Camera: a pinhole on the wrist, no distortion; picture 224 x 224 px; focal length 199.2 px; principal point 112.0 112.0 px. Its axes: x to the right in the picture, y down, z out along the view. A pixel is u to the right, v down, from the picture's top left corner.
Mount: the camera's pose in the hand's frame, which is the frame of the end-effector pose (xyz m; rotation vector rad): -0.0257 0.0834 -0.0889 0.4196 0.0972 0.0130
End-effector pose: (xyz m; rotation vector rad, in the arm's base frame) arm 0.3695 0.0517 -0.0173 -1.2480 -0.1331 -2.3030
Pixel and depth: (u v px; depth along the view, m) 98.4 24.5 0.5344
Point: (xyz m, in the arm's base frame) 0.4370 0.4551 0.2005
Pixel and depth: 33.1 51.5 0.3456
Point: 0.4987 0.3002 0.0141
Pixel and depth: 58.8 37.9 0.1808
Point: 0.4089 0.1364 -0.0249
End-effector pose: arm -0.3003 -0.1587 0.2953 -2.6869 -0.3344 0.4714
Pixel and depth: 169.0 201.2 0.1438
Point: -0.2830 -0.2047 0.1961
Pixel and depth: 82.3 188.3 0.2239
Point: -0.3787 -0.1809 0.1442
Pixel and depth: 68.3 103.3 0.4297
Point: -0.5015 0.0192 0.1007
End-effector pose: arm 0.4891 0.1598 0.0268 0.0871 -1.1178 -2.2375
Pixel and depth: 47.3 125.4 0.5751
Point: 0.4022 0.6269 0.2023
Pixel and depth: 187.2 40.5 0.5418
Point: 0.0520 0.3812 0.0421
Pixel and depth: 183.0 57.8 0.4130
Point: 0.1958 0.3095 0.0705
